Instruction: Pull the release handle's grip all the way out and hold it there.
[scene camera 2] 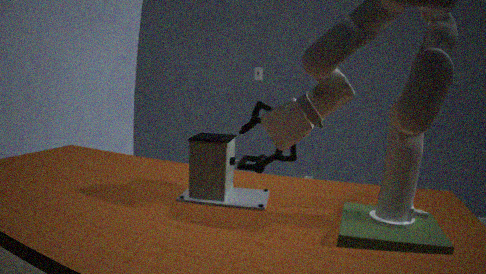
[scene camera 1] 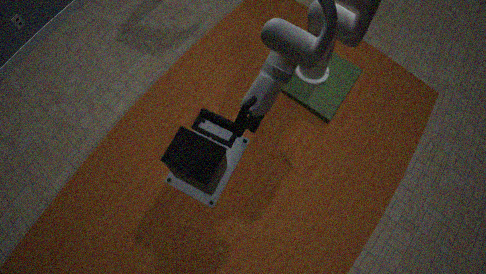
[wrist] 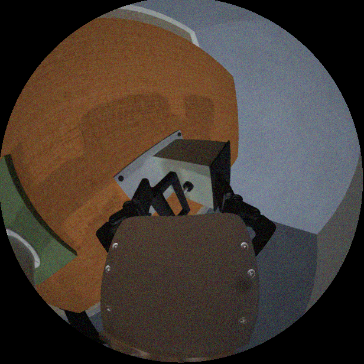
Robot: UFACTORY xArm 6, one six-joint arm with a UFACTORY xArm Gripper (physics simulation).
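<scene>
The release handle [scene camera 1: 216,118] [wrist: 161,202] is a black rectangular frame in front of the box, on a short rod with a black knob [scene camera 2: 232,160] [wrist: 188,186]. A gap shows between frame and box. The box [scene camera 1: 195,152] [scene camera 2: 206,170] [wrist: 200,175] has pale sides and a black lid, and stands on a grey plate [scene camera 1: 235,160] [scene camera 2: 247,197] [wrist: 142,172]. My gripper [scene camera 1: 243,129] [scene camera 2: 240,149] [wrist: 181,184] is wide open and empty, tilted downward at the handle's end. In the scene camera 2 view, one finger is near lid height and the lower finger partly hides the handle.
The orange table [scene camera 1: 300,200] [scene camera 2: 125,220] [wrist: 65,90] carries the box's plate and the arm's green base block [scene camera 1: 337,90] [scene camera 2: 365,232] [wrist: 15,200]. The plate has dark bolts at its corners. A wall outlet [scene camera 1: 18,21] [scene camera 2: 258,73] is on the wall behind the table.
</scene>
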